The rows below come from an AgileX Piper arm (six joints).
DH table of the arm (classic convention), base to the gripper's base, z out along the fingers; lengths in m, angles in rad. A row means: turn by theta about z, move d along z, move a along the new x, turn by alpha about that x. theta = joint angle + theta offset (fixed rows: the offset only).
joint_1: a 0; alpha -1.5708; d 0.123; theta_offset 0
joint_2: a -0.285; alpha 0; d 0; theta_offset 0.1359
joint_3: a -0.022; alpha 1.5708; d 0; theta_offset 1.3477
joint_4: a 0; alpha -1.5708; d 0.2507; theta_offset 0
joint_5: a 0; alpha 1.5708; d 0; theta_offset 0
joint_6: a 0; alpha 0; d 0.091; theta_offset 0
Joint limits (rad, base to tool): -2.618..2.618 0..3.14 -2.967..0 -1.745..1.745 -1.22..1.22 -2.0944..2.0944
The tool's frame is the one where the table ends.
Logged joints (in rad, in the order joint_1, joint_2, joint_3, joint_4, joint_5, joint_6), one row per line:
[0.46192, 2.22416, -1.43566, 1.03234, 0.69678, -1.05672]
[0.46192, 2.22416, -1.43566, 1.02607, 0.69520, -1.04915]
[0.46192, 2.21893, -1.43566, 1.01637, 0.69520, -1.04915]
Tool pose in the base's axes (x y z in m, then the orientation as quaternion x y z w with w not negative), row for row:
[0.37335, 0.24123, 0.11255, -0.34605, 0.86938, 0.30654, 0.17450]
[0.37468, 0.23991, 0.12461, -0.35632, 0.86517, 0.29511, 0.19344]
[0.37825, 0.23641, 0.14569, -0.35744, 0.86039, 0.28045, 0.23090]
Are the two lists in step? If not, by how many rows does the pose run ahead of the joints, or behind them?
The pose runs 2 rows ahead of the joints: the pose in row i belongs to the joints in row i + 2.
